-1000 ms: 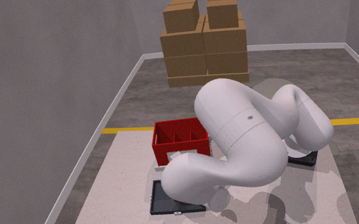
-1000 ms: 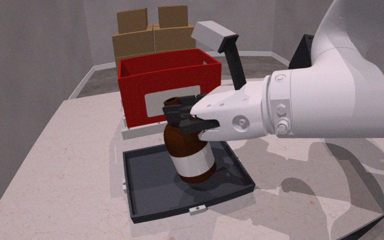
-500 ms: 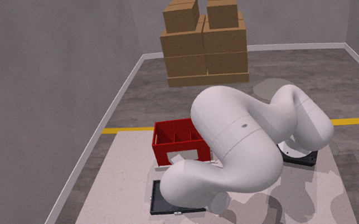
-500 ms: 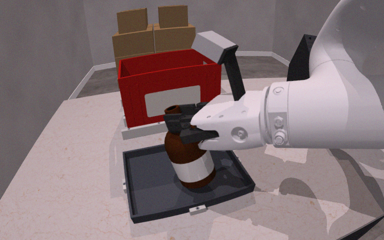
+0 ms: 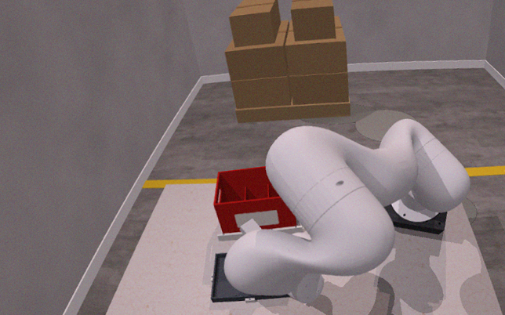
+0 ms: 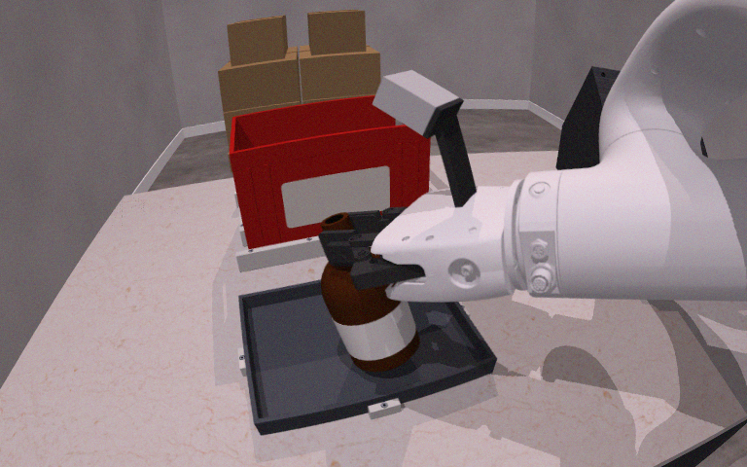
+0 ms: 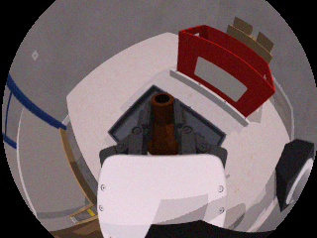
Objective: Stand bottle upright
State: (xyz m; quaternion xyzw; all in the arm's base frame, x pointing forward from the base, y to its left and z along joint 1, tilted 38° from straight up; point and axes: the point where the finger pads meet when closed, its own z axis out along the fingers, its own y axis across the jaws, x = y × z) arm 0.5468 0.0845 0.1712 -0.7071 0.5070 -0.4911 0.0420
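Right now the brown bottle is 6 cm below my hand. The rest, counted from my hand: tray (14 cm below, 1 cm to the right); red crate (29 cm to the right, 7 cm below).
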